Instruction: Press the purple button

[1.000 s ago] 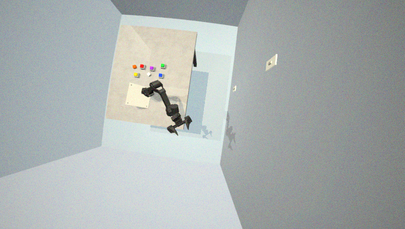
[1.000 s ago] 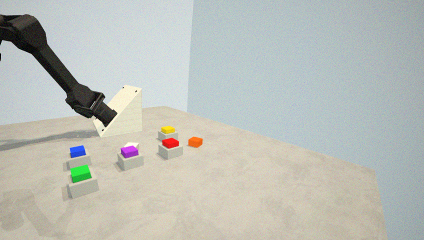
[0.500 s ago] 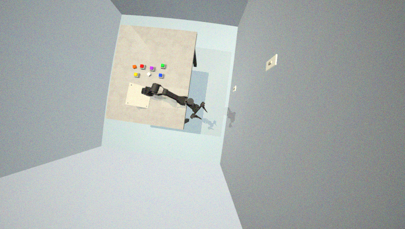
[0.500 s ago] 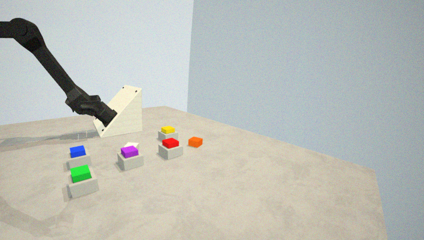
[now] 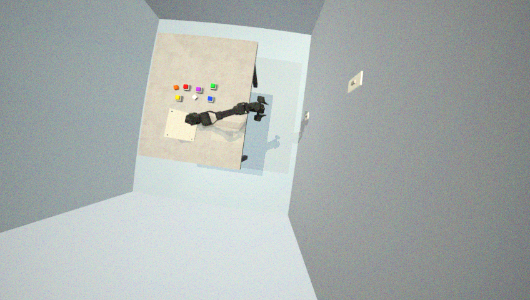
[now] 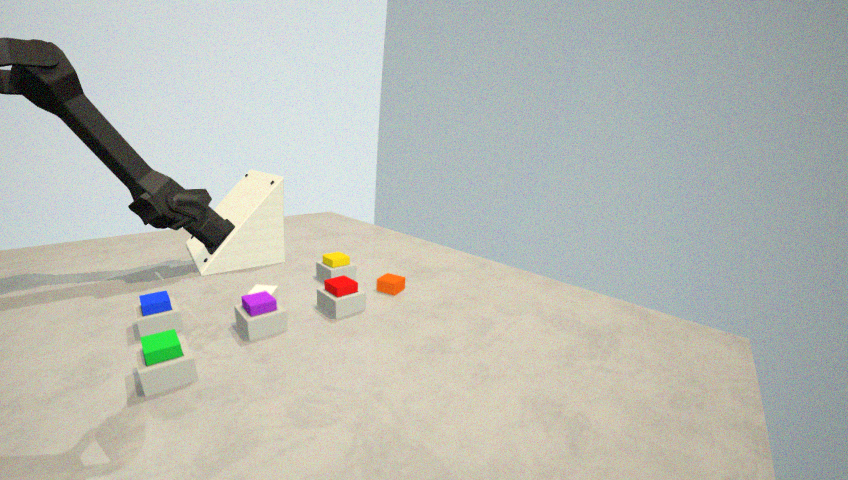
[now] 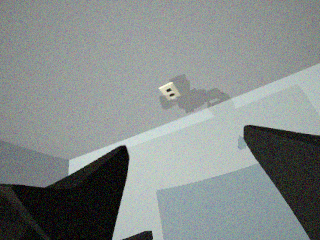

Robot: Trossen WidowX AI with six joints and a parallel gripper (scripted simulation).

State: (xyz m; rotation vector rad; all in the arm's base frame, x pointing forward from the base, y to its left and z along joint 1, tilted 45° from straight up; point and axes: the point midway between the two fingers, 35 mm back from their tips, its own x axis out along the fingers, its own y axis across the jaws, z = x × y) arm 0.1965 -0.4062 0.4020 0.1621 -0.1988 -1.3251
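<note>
Now: gripper tip 590 mm to the right of the purple button, 60 mm short of it and 10 mm below it. Also, from my gripper tip: white block 610 mm to the left, 20 mm below, 10 mm behind; then green button 480 mm to the left, 110 mm ahead, 10 mm above; then blue button 480 mm to the left, 10 mm above.
</note>
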